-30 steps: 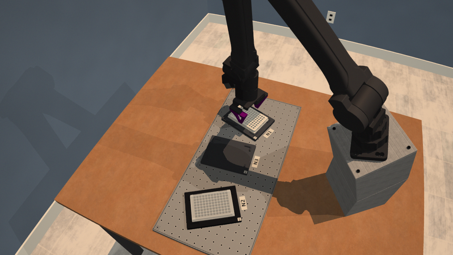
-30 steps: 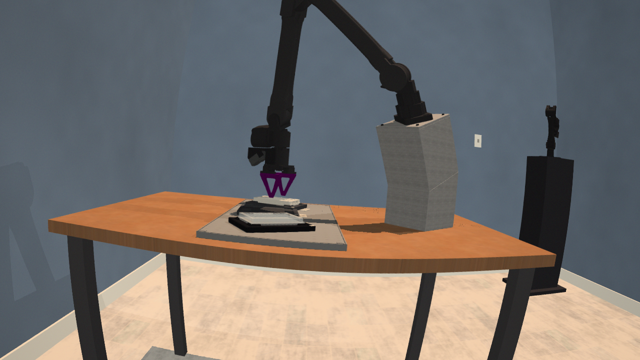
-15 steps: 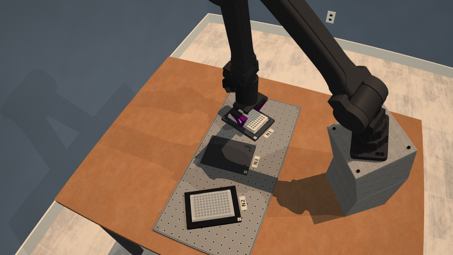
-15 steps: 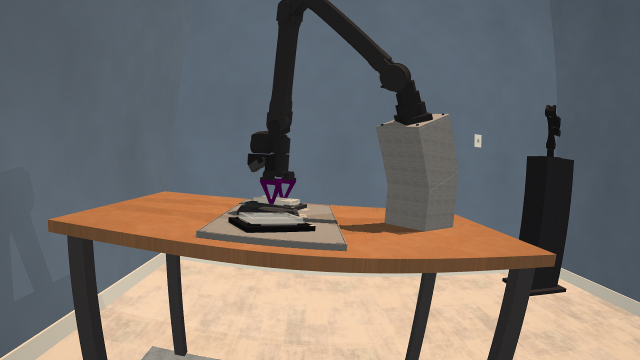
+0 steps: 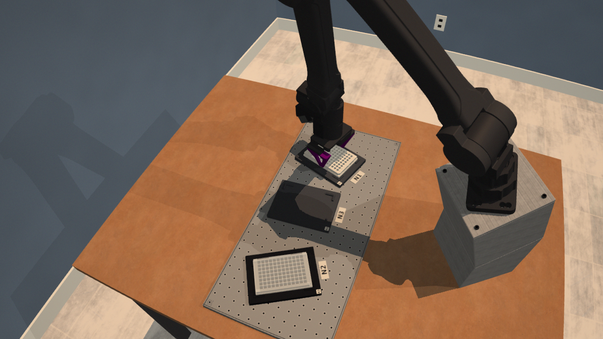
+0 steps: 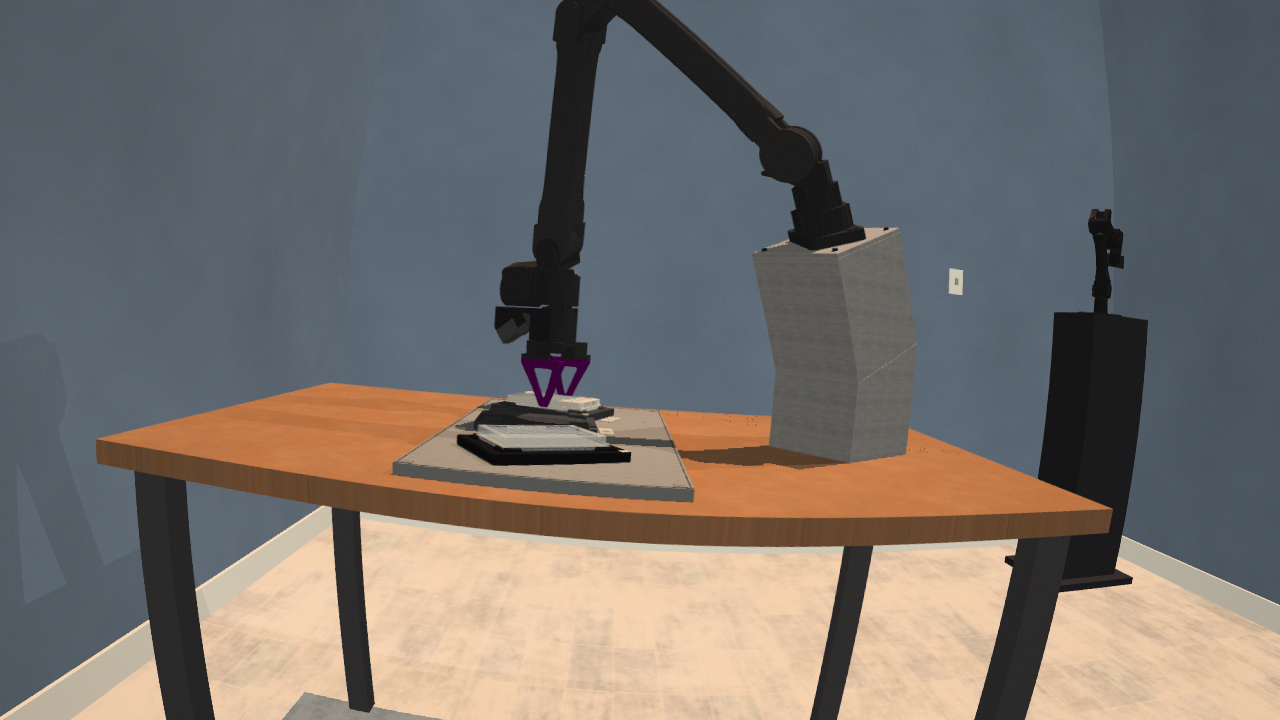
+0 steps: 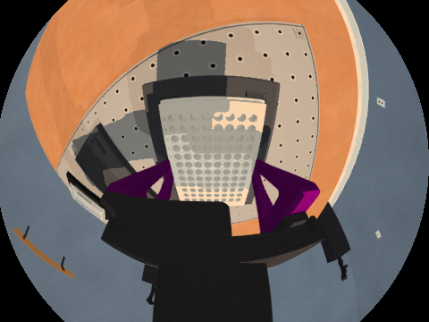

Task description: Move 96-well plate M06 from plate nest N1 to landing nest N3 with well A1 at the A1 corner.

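Right now my hand is right at the plate M06. The rest, counted from my hand: label N1: 90 mm behind, 30 mm to the left, 20 mm below; landing nest N3: 10 mm ahead, 170 mm to the left, 20 mm below; plate nest N1: 20 mm below.
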